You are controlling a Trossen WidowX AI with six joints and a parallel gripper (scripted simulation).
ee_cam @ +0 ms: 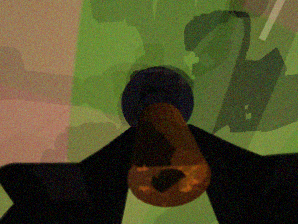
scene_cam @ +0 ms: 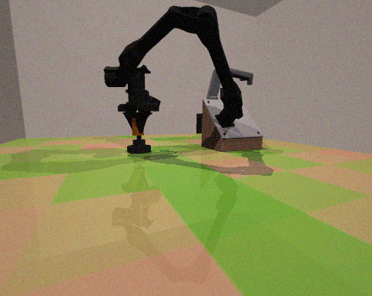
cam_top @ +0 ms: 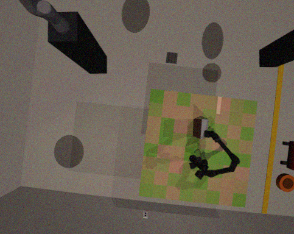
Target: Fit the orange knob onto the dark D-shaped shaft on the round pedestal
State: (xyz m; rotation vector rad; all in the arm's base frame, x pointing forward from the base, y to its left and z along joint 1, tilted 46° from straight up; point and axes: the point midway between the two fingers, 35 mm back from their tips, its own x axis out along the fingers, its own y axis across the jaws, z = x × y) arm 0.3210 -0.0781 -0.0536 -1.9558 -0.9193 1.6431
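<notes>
The orange knob lies 20 mm above my gripper tip. The rest, counted from my gripper tip: dark pedestal (40 mm below).
</notes>
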